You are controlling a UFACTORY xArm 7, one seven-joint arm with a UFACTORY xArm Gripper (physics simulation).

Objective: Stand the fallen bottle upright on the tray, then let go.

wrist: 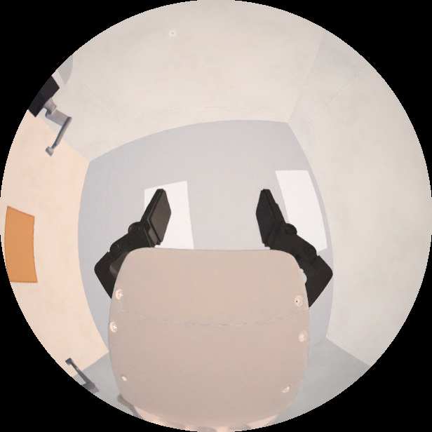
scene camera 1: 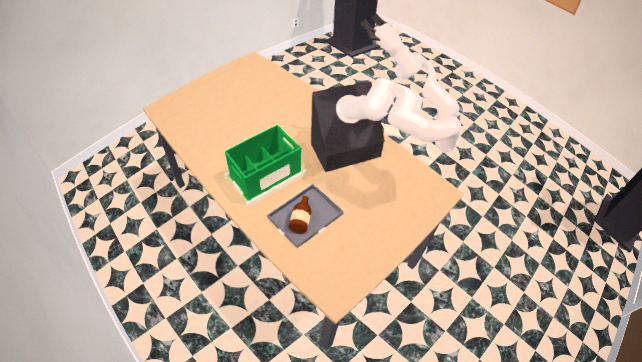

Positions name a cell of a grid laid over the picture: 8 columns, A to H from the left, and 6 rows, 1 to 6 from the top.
In view: my gripper (scene camera 1: E1).
My gripper also shows in the wrist view (wrist: D3).
